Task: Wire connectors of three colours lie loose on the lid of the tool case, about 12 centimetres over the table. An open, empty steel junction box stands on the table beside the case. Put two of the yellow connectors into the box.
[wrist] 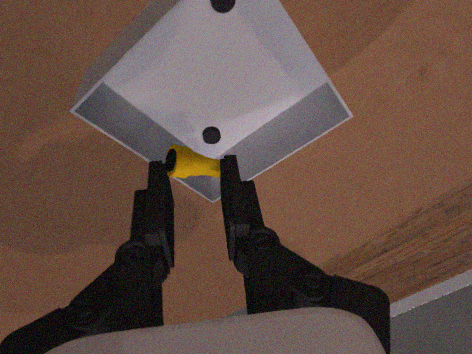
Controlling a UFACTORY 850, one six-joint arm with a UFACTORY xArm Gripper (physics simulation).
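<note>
My gripper [195, 178] is shut on a yellow connector [192, 164], which lies crosswise between the two black fingertips with its dark open end at the left finger. The steel junction box [212, 75] is open at the top and fills the upper middle of the view. The connector shows over the box's near corner, higher than the floor of the box. No connector shows inside the visible part of the box; its far end is cut off by the frame. The tool case and the loose connectors on its lid do not show.
The box stands on the brown table [400, 150]. Two dark round spots, one [211, 135] near the close corner and one [222, 4] at the top edge, mark the box floor. A light table edge and a grey area [435, 312] show at the lower right.
</note>
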